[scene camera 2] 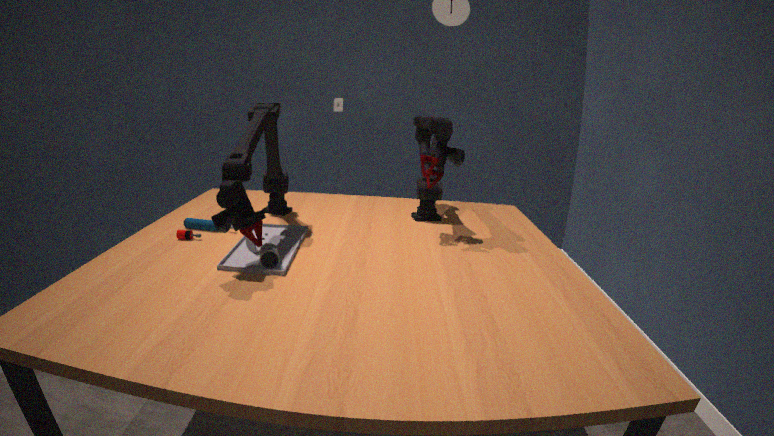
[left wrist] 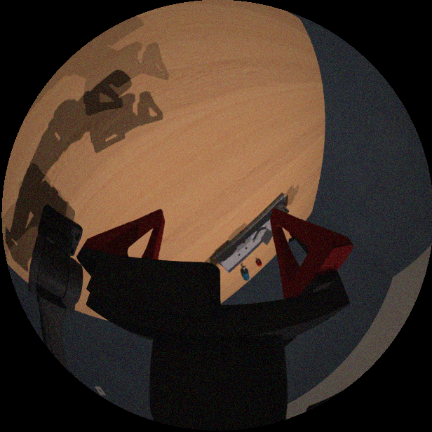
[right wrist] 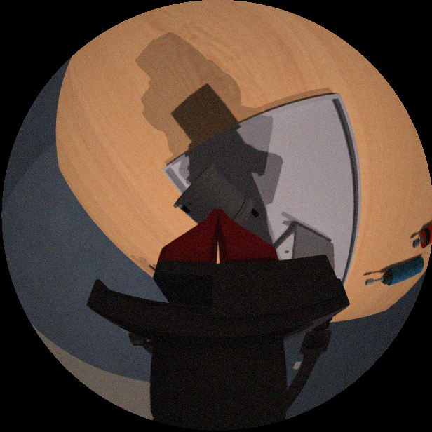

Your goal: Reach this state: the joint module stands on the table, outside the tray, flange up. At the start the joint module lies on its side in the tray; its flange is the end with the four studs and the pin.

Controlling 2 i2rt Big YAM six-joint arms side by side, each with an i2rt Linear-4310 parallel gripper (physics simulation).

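Frame: origin at the left arm's base, x down, y right, z back, level; centimetres.
Seen in the pictures: left gripper, fingertip midpoint: (scene camera 2: 426, 182); right gripper, fingertip midpoint: (scene camera 2: 260, 246); left arm's base, origin of the base link: (scene camera 2: 426, 218); right arm's base, origin of the base link: (scene camera 2: 277, 211).
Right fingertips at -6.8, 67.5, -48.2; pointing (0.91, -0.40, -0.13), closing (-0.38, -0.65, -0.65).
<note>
Pixels of each thing's top centre, then the offset from my right fingertips to it, as dx, dy, dz. "pt": a spot on its surface instead. Level surfaces: height alone.
- joint module, surface spot: (scene camera 2: 269, 256) pt +2.1, -3.0, -3.0
- table, its level: dx +6.7
- blue-handled tool, surface spot: (scene camera 2: 197, 224) pt +4.2, +29.9, +34.0
- red-handled tool, middle of its top: (scene camera 2: 188, 230) +3.3, +30.7, +24.2
The joint module (scene camera 2: 269, 256) (right wrist: 215, 192) is a dark grey cylinder at the near end of the grey tray (scene camera 2: 232, 270) (left wrist: 235, 255) (right wrist: 305, 145). It lies on its side, a round dark end facing scene camera 2. Which end is the flange I cannot tell. My right gripper (scene camera 2: 259, 244) (right wrist: 217, 214) is shut, its red fingertips together and seemingly empty. They overlap the module's edge in the right wrist view; contact is unclear. My left gripper (scene camera 2: 431, 184) (left wrist: 217, 214) is open and empty, high above the table (scene camera 2: 406, 324) on the picture's right, far from the module.
A grey angled piece (right wrist: 312, 245) lies in the tray. A blue-handled tool (scene camera 2: 197, 224) (left wrist: 245, 273) (right wrist: 405, 271) and a red-handled tool (scene camera 2: 185, 235) (left wrist: 258, 262) (right wrist: 426, 237) lie on the table left of the tray in scene camera 2.
</note>
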